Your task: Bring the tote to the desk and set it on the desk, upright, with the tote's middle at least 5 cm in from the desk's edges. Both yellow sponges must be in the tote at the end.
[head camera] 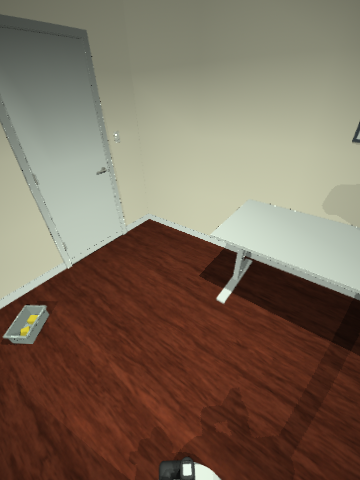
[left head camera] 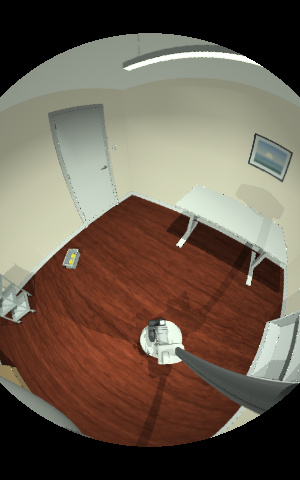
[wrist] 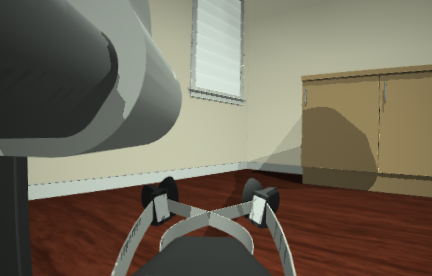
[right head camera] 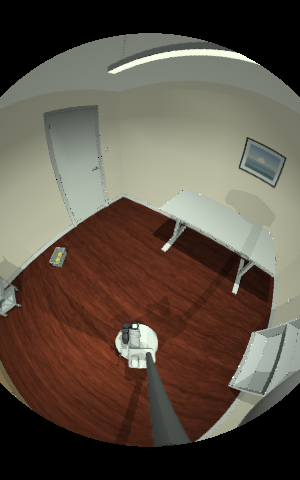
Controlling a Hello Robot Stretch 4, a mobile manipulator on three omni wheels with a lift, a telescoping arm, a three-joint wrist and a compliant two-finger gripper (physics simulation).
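Frame: origin at the robot's base, x right, y ahead, z up, level; centimetres.
Seen in the pictures: gripper, fingertip midpoint: (left head camera: 152, 355) (wrist: 210, 193) (right head camera: 125, 358).
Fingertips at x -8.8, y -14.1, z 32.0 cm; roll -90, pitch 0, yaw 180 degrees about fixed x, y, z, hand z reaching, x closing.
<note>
A point is followed by its place in that frame.
A grey tote (head camera: 34, 336) @[z 0.1, x -119.7, y 95.9 cm] (left head camera: 71, 266) @[z 1.5, x -124.7, y 91.9 cm] (right head camera: 57, 264) @[z 1.7, x -124.5, y 91.9 cm] stands upright on the floor at the left, near the wall with the door. Two yellow sponges lie inside it: one sponge (head camera: 33, 319) @[z 2.1, x -127.5, y 110.5 cm] towards the back and the other sponge (head camera: 25, 331) @[z 2.1, x -128.3, y 99.2 cm] towards the front. The white desk (head camera: 295, 240) @[z 69.3, x 83.5, y 119.1 cm] (left head camera: 230, 212) @[z 69.3, x 94.1, y 117.2 cm] (right head camera: 220, 222) @[z 69.3, x 95.7, y 109.4 cm] stands against the wall at the right. My gripper (wrist: 210, 193) @[z 32.0, x -8.8, y -14.1 cm] is open, with its two fingertips apart and no object between them. It is far from both the tote and the desk.
A grey door (head camera: 60, 150) @[z 117.9, x -104.1, y 208.3 cm] (left head camera: 82, 165) @[z 107.1, x -105.3, y 206.9 cm] is in the wall behind the tote. A white shelf unit (right head camera: 254, 334) @[z 6.3, x 147.3, y -24.3 cm] stands at the right. A white cart (left head camera: 21, 316) @[z 12.5, x -199.1, y -6.3 cm] stands at the left edge. A wooden cabinet (wrist: 340, 130) @[z 43.0, x -106.6, y -193.4 cm] stands by the wall in the wrist view.
</note>
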